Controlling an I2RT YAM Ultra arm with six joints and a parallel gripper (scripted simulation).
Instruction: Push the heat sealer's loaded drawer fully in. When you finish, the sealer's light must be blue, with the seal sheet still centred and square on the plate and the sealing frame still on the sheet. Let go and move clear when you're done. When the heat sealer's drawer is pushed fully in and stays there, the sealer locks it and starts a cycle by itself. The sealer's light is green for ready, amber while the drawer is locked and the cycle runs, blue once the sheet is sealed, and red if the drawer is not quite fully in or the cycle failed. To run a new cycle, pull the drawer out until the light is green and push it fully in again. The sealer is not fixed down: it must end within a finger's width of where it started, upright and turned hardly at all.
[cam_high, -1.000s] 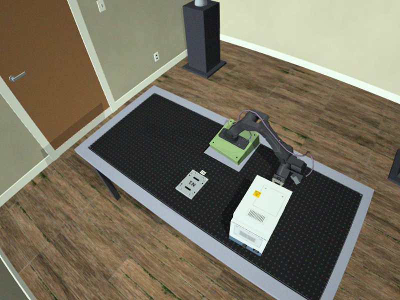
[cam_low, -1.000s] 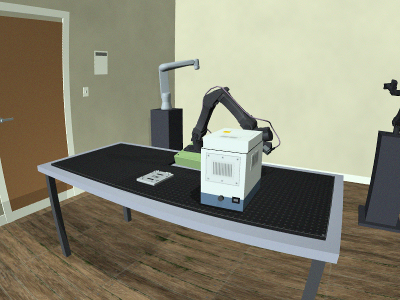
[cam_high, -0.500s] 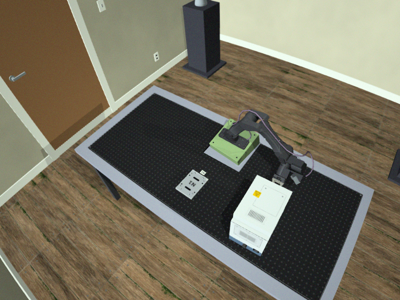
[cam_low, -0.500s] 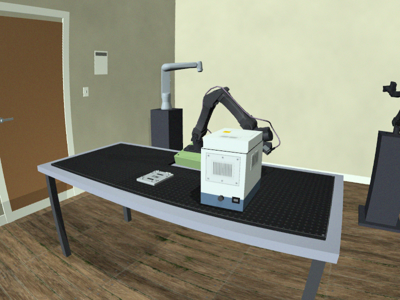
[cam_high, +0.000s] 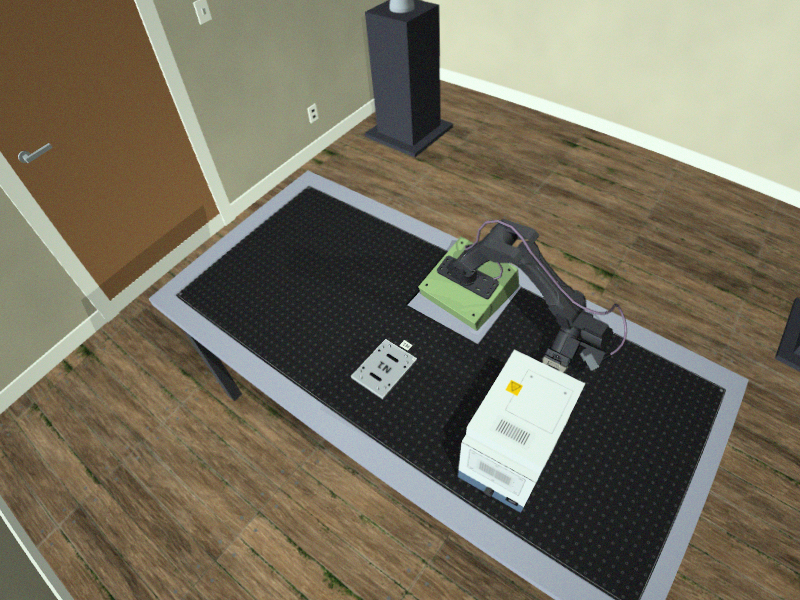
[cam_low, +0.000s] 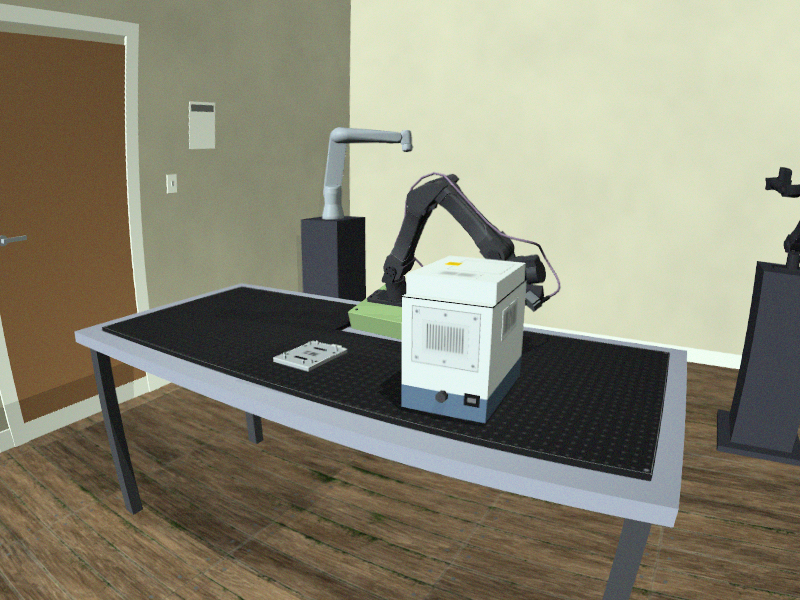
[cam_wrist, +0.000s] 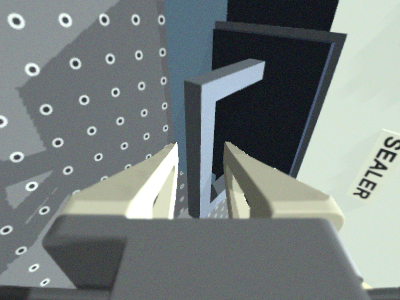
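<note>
Right now my hand is 110 mm short of the sealer drawer, 10 mm to the right of it and 10 mm above it.
</note>
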